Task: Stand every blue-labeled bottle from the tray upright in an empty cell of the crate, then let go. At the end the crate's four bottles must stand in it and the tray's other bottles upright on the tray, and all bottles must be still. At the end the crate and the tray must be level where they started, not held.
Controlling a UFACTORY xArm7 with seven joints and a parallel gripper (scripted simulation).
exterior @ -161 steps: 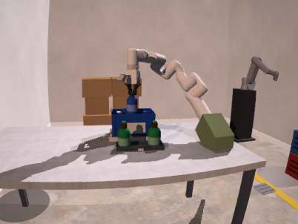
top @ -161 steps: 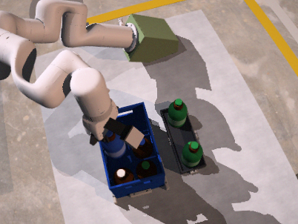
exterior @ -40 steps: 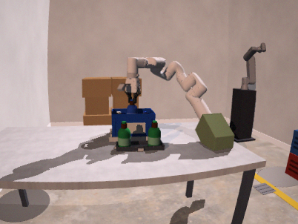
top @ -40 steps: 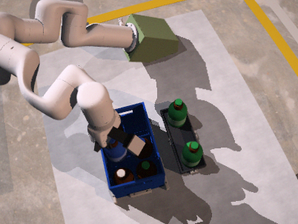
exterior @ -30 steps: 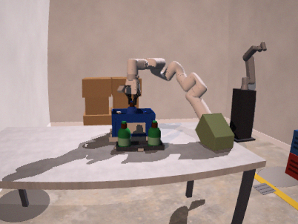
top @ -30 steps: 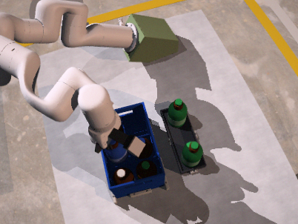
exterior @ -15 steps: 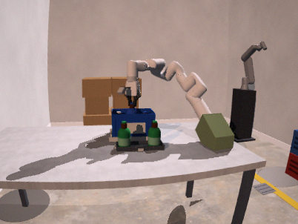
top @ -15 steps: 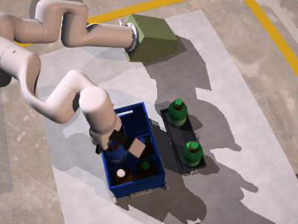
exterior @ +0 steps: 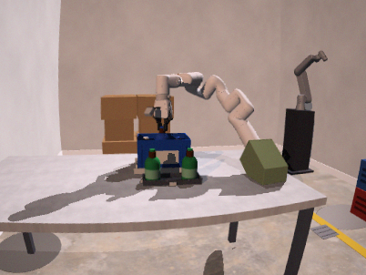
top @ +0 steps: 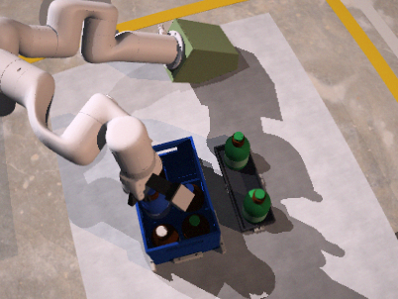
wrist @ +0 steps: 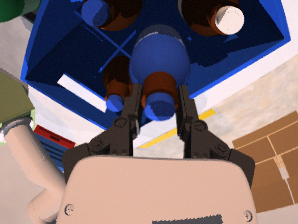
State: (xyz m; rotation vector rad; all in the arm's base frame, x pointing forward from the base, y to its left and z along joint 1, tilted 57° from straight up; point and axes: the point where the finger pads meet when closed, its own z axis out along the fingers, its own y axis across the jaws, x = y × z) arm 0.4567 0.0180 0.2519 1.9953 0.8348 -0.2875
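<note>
Right now the blue-labeled bottle is 7 cm below my hand. Also, from my hand: black tray: 26 cm to the left, 21 cm below; then blue crate: 1 cm ahead, 5 cm to the left, 13 cm below.
</note>
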